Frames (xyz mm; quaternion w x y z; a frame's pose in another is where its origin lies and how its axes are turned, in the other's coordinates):
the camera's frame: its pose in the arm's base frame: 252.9 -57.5 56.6 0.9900 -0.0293 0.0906 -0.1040
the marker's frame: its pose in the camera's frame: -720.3 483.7 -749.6 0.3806 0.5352 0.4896 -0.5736
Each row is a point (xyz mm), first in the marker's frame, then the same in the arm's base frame.
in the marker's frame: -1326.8 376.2 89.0
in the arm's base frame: 193.6 193.8 563.7
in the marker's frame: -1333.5 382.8 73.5
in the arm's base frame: 207.9 204.4 567.1
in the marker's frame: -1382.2 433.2 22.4
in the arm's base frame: 287.5 224.6 595.0
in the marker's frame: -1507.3 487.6 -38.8
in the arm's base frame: 397.7 246.4 693.8
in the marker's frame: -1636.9 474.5 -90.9
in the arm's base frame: 447.8 289.1 817.7
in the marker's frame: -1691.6 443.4 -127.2
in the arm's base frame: 453.5 331.0 876.7
